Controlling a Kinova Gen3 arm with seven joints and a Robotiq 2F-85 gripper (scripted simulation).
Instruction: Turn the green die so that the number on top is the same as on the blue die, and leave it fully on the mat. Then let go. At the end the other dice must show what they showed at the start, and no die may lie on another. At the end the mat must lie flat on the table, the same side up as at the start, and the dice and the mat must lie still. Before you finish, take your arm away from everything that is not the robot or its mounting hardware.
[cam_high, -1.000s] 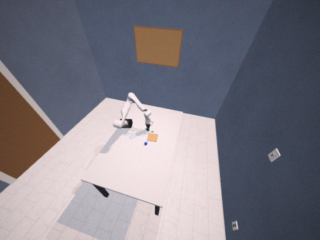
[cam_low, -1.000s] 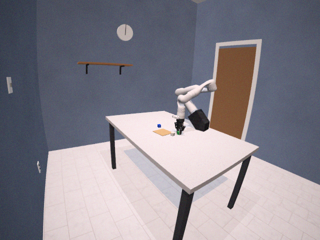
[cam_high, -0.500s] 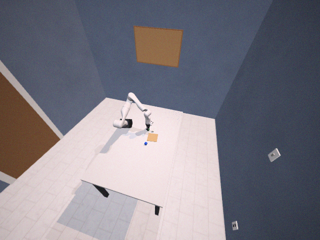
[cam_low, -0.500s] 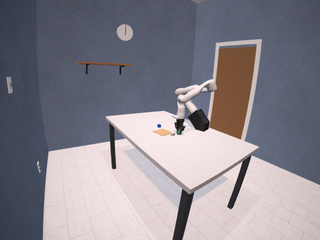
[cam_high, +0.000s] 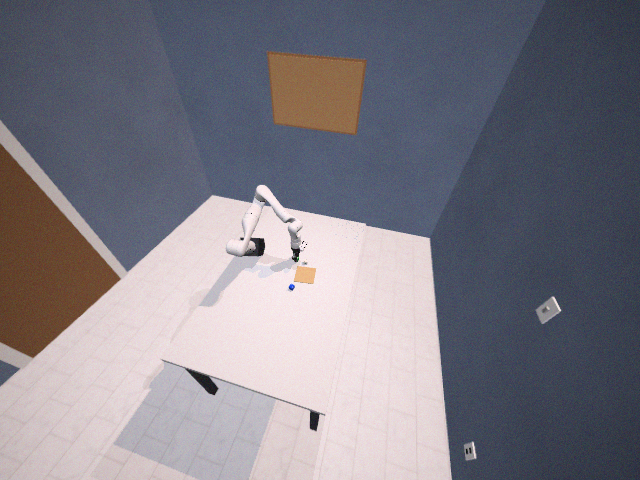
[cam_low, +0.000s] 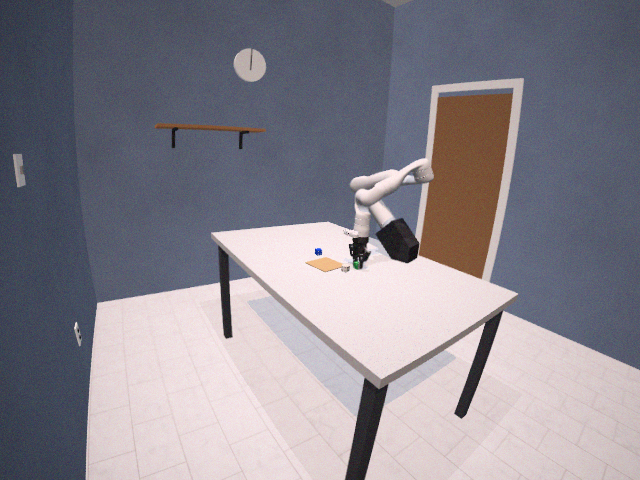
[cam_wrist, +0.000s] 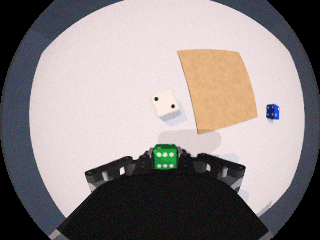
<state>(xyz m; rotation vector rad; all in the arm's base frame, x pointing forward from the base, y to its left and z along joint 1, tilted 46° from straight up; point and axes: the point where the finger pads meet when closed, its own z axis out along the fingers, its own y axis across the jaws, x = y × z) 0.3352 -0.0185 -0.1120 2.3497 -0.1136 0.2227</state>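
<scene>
My hand is 7 cm short of the white die, 1 cm to the left of it and 1 cm above it. Round my hand: green die: 1 cm below; then blue die: 25 cm to the right, 2 cm ahead, 1 cm below; then tan mat: 12 cm to the right, 9 cm ahead, 2 cm below.
</scene>
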